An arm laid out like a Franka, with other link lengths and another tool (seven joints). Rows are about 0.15 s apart.
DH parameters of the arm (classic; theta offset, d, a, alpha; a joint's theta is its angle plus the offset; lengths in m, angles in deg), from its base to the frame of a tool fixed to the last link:
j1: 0 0.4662 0 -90
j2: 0 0 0 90
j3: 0 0.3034 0.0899 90
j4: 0 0 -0.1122 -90
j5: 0 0.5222 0 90
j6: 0 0 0.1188 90
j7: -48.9 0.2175 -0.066 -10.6
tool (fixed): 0 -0.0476 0 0
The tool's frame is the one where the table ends.
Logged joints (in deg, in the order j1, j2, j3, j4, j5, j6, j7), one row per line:
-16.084, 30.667, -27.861, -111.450, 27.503, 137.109, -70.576
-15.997, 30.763, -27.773, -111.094, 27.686, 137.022, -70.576
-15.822, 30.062, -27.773, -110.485, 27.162, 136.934, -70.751
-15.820, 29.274, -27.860, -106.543, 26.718, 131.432, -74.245
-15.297, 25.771, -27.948, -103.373, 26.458, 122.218, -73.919
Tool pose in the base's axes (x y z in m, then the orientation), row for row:
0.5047, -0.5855, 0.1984, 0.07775, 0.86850, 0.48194, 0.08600
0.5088, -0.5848, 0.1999, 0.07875, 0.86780, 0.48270, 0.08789
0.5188, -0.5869, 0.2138, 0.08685, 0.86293, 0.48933, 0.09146
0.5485, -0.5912, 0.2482, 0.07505, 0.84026, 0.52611, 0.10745
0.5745, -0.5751, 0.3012, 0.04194, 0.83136, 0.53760, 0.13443
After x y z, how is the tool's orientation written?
As a quaternion, w x y z.
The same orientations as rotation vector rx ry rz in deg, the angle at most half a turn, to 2 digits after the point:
149.04, 82.70, 14.76
148.83, 82.78, 15.07
147.28, 83.52, 15.61
144.42, 90.43, 18.47
145.78, 94.27, 23.57

